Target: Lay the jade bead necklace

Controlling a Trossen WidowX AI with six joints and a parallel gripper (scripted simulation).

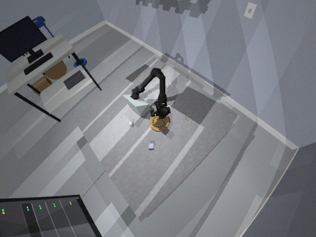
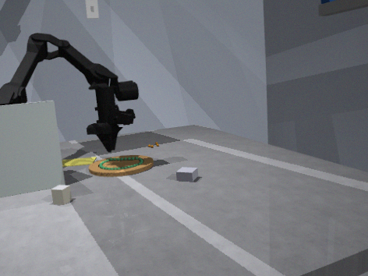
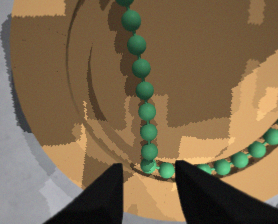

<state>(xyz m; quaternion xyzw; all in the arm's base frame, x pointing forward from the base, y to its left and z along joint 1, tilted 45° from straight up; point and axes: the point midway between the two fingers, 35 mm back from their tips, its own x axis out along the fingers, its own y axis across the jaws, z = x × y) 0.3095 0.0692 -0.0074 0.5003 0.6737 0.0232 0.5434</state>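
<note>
Now: the yellow sheet 11 cm to the left of my gripper tip, 9 cm behind it and 4 cm below it. Also, from my gripper tip: grey cube 29 cm to the right, 11 cm ahead, 3 cm below; then beige cube 25 cm to the right, 20 cm behind, 3 cm below.
</note>
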